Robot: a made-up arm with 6 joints.
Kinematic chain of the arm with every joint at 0, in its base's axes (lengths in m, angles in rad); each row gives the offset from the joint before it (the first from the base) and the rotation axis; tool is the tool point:
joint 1: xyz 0 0 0.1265 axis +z
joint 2: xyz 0 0 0 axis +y
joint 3: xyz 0 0 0.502 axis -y
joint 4: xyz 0 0 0 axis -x
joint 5: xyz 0.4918 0 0 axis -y
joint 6: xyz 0 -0.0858 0 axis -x
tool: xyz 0 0 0
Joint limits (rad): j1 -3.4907..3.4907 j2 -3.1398..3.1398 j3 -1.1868..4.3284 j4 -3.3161..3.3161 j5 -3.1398..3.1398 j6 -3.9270..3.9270
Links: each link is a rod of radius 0.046 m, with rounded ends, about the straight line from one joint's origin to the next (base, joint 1, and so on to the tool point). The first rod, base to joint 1, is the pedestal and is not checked.
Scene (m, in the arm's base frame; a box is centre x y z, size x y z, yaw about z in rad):
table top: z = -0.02
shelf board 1: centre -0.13 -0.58 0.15 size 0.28 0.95 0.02 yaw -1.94
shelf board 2: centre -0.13 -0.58 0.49 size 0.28 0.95 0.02 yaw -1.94
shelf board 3: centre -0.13 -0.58 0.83 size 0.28 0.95 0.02 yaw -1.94
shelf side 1: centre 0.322 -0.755 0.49 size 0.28 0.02 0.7 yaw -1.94
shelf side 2: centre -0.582 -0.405 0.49 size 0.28 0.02 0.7 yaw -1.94
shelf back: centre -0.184 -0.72 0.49 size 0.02 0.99 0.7 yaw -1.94
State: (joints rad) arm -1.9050 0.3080 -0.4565 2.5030 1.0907 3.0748
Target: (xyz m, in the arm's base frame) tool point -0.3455 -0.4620 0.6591
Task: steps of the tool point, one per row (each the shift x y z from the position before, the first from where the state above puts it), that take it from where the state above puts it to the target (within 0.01 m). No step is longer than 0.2 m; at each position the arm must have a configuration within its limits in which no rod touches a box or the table.
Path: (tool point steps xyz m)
1: 0.0411 0.1034 0.0106
2: 0.0401 0.1064 -0.0106
3: -0.1014 -0.0061 0.1102
4: -0.0797 0.0494 0.1227
5: -0.0299 0.0856 0.1248
6: -0.0682 -0.1183 0.0179
7: -0.0346 -0.1473 -0.0179

